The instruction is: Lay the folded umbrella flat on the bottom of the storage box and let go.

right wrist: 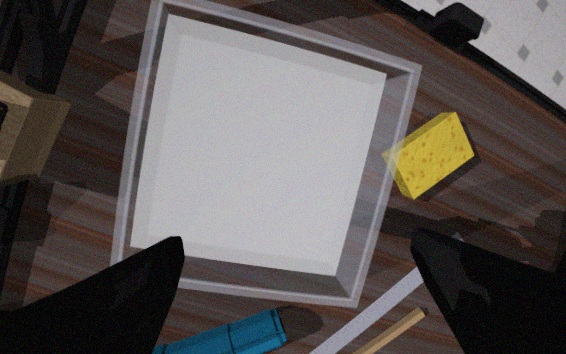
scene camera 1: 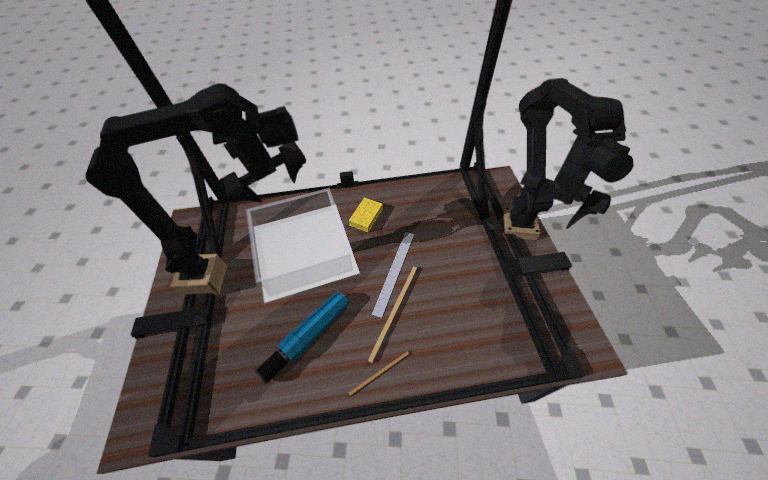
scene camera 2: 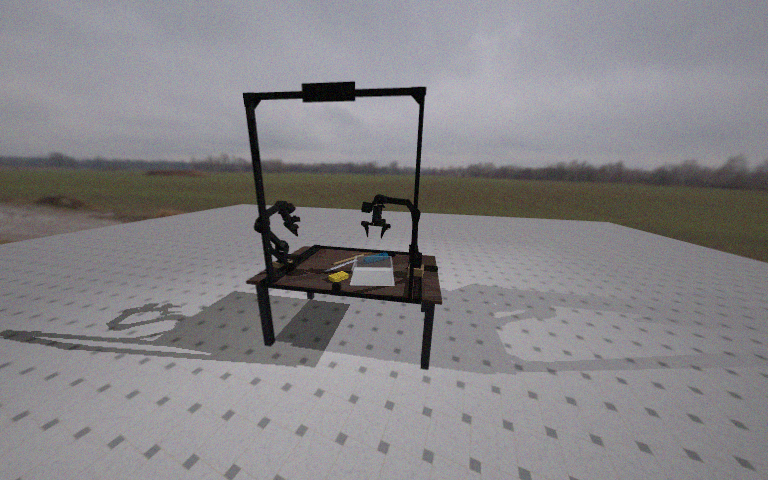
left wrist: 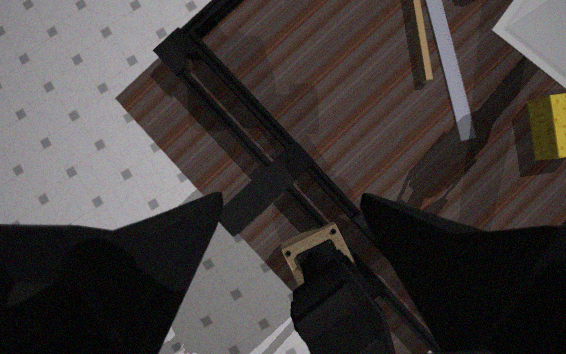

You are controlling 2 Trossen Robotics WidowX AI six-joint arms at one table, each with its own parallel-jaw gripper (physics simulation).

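Observation:
The folded umbrella [scene camera 1: 313, 326] [scene camera 2: 375, 258] [right wrist: 255, 330], blue with a black handle, lies on the table in front of the storage box in scene camera 1, handle toward the lower left. Part of it shows at the bottom of the right wrist view. The storage box [scene camera 1: 300, 237] [scene camera 2: 372, 276] [right wrist: 260, 150] has clear walls and a white, empty bottom. My right gripper [scene camera 1: 277, 189] [scene camera 2: 374, 235] [right wrist: 298, 244] is open and empty, high above the table near the box. My left gripper [scene camera 1: 552, 217] [scene camera 2: 295, 227] [left wrist: 292, 199] is open and empty by its own arm's base, away from the umbrella.
A yellow sponge [scene camera 1: 365, 214] [scene camera 2: 338, 276] [left wrist: 556, 127] [right wrist: 434, 155] lies beside the box. A pale flat strip [scene camera 1: 392, 275] [left wrist: 450, 65] [right wrist: 375, 310], a wooden stick [scene camera 1: 393, 314] [left wrist: 423, 40] [right wrist: 392, 332] and a shorter stick [scene camera 1: 379, 373] lie near the umbrella. Black frame rails and posts border the table.

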